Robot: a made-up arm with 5 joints.
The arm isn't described. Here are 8 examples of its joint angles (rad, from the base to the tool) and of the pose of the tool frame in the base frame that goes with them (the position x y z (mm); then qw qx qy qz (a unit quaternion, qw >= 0)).
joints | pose
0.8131 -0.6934 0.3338 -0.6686 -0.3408 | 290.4 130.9 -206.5 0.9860 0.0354 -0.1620 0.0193
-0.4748 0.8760 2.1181 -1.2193 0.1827 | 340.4 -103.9 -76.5 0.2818 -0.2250 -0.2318 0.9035
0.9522 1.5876 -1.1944 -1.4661 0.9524 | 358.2 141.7 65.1 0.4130 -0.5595 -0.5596 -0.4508
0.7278 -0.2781 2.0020 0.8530 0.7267 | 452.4 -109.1 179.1 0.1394 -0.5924 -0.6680 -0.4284
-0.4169 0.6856 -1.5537 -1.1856 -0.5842 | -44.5 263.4 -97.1 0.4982 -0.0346 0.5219 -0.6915
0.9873 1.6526 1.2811 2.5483 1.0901 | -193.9 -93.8 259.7 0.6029 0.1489 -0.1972 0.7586
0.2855 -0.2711 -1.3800 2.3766 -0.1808 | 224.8 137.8 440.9 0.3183 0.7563 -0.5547 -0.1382
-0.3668 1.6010 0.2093 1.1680 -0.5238 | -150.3 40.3 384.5 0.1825 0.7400 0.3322 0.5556
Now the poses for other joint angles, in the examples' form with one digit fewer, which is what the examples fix.
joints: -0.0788 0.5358 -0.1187 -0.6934 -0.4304
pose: -56 -162 -85 0.814 -0.425 0.283 -0.279
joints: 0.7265 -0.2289 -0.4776 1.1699 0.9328
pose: -57 98 -62 0.565 -0.741 0.361 0.024
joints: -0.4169 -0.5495 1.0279 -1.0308 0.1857
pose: 30 135 -183 0.944 0.043 -0.177 0.274
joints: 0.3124 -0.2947 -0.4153 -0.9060 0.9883
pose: 1 263 52 0.951 -0.167 -0.246 0.086
